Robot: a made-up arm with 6 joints.
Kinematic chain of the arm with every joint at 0, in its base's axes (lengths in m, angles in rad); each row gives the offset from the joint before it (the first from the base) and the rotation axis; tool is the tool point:
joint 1: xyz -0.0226 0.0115 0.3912 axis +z
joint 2: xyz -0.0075 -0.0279 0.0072 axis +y
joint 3: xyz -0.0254 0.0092 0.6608 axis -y
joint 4: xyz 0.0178 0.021 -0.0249 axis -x
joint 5: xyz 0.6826 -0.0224 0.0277 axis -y
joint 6: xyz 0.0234 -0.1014 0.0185 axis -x
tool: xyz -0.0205 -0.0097 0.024
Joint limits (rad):
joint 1: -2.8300..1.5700
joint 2: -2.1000..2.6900
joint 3: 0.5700..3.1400
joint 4: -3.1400..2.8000
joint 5: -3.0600..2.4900
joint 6: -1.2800..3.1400
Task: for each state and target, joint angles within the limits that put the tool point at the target. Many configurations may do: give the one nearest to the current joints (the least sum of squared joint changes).
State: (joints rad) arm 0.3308 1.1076 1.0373 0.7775 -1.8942 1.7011
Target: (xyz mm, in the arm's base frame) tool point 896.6 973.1 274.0
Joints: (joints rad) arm 0.8481 1.4342 1.0174 0.8097 -1.8781 1.6834
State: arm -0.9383 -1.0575 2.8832 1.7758 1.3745 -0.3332
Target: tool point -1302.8 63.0 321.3
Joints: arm 0.0101 -1.2861 2.0545 1.7379 1.3356 -0.4095
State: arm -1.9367 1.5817 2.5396 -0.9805 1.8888 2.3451
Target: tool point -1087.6 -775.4 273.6
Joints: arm -2.4487 1.8993 2.1278 -1.0103 1.8883 2.3945
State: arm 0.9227 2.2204 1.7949 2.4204 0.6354 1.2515
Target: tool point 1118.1 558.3 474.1
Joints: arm 0.3559 1.8839 2.2506 2.3262 0.6869 1.2486
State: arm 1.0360 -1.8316 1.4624 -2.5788 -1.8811 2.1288
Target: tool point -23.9 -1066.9 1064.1
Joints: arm 1.5700 -1.4221 0.9330 -1.7728 -1.7956 2.1914
